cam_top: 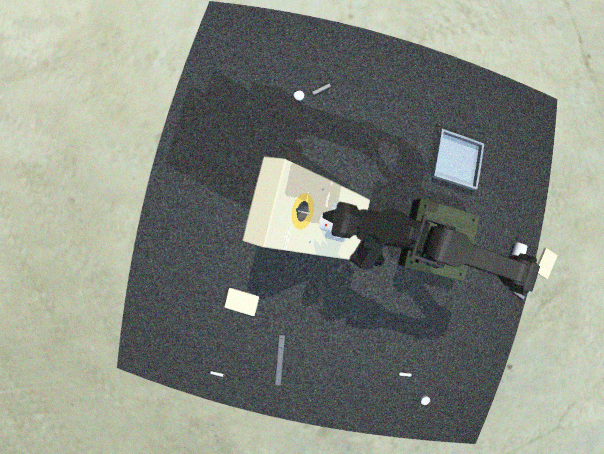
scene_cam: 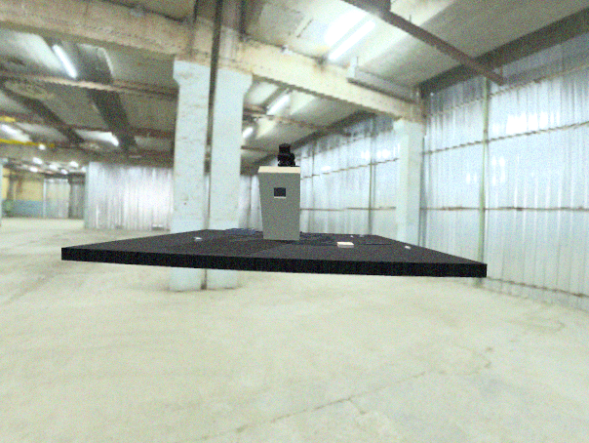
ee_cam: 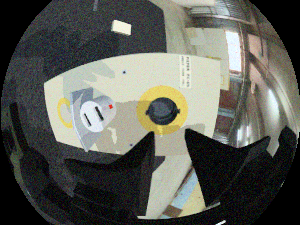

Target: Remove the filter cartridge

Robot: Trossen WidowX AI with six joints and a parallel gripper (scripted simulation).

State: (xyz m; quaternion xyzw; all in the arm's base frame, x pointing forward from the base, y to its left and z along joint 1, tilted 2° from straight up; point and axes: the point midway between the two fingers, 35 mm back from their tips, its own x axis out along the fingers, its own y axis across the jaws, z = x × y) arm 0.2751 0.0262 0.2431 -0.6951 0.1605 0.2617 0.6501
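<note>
Now: the white round filter cartridge 10 cm below my gripper tip, 2 cm behind it and 1 cm to the left of it. Also, from my gripper tip: cream service panel (12 cm below, 2 cm ahead); grey tray (34 cm behind, 33 cm to the right, 29 cm below).
</note>
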